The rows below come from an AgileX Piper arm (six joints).
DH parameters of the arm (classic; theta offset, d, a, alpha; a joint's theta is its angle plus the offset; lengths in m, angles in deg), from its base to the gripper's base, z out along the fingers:
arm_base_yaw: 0 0.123 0 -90
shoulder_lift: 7.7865 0 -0.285 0
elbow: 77.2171 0 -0.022 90
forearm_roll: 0 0.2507 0 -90
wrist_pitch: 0 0 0 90
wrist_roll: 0 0.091 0 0
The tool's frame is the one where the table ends.
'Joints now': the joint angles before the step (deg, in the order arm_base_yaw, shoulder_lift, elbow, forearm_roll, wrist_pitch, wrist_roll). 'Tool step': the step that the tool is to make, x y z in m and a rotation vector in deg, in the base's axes. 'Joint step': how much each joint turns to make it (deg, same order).
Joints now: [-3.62, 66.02, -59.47, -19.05, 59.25, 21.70]
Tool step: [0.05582, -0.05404, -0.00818, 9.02, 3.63, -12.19]
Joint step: [-12.62, 15.39, -12.45, 8.99, 1.90, -1.56]
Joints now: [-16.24, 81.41, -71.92, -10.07, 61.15, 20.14]
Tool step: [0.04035, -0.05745, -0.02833, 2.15, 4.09, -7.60]
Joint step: [-7.47, 13.50, -9.28, 0.63, 0.36, 0.00]
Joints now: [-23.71, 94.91, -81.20, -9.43, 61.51, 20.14]
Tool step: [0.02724, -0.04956, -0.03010, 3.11, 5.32, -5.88]
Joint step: [-5.08, 12.25, -10.52, 0.56, 4.47, 0.01]
